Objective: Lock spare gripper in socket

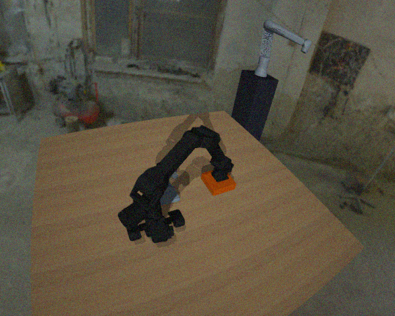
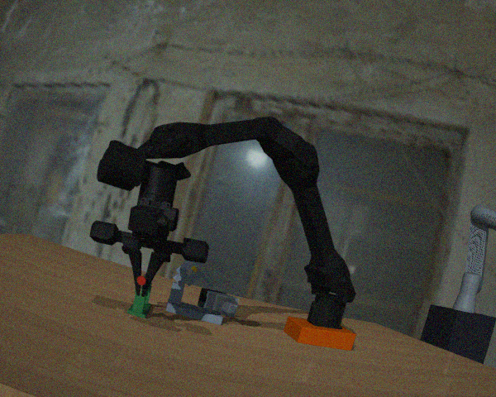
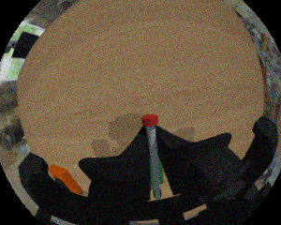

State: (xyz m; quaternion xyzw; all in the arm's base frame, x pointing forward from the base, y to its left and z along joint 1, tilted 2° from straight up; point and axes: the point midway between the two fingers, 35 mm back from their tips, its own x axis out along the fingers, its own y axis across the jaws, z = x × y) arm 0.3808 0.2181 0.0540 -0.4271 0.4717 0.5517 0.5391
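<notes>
Right now the green holder is 100 mm to the right of my gripper tip and 20 mm below it. The rest, counted from my gripper tip: spare gripper 170 mm behind, 350 mm to the right, 20 mm below; socket 90 mm behind, 210 mm to the right, 10 mm above.
</notes>
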